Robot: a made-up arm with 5 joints.
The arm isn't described. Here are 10 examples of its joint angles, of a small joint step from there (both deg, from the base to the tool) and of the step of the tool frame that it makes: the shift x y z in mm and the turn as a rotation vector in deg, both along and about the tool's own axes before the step.
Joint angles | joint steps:
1: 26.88 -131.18 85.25 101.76 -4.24 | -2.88 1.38 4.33 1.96 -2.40
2: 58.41 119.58 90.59 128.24 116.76 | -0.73 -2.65 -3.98 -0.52 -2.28
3: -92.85 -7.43 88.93 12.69 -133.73 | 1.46 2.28 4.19 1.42 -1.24
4: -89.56 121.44 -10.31 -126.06 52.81 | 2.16 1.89 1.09 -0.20 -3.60
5: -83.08 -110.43 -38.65 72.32 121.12 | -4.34 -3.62 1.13 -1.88 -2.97
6: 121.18 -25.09 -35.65 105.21 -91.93 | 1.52 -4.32 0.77 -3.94 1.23
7: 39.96 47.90 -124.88 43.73 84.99 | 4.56 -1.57 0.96 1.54 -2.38
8: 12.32 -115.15 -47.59 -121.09 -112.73 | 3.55 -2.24 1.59 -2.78 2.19
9: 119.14 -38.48 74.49 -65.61 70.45 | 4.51 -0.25 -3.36 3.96 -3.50
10: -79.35 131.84 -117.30 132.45 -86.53 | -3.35 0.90 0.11 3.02 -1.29
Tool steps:
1: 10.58 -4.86 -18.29 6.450 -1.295 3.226
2: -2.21 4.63 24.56 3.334 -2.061 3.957
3: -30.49 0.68 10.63 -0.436 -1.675 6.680
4: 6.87 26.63 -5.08 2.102 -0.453 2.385
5: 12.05 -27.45 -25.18 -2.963 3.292 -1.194
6: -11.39 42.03 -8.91 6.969 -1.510 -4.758
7: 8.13 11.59 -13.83 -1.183 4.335 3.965
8: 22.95 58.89 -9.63 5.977 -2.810 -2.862
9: 1.62 12.63 -5.29 3.530 -0.218 6.047
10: 21.88 -27.69 -1.14 -4.803 -3.187 0.937
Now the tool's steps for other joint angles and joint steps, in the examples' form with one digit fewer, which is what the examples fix.
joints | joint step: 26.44 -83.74 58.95 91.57 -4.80 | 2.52 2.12 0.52 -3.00 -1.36
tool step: -12.0 3.6 -0.8 1.42 5.99 0.30
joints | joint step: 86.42 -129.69 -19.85 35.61 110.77 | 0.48 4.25 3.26 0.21 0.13
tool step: 8.9 19.7 7.2 1.68 -1.12 4.70
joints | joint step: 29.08 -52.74 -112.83 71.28 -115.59 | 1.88 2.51 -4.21 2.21 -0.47
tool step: -7.2 -14.0 9.3 -3.30 4.91 -0.19
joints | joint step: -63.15 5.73 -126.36 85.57 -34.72 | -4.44 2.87 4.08 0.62 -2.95
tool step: 1.5 -4.5 14.3 -2.14 -2.52 1.77
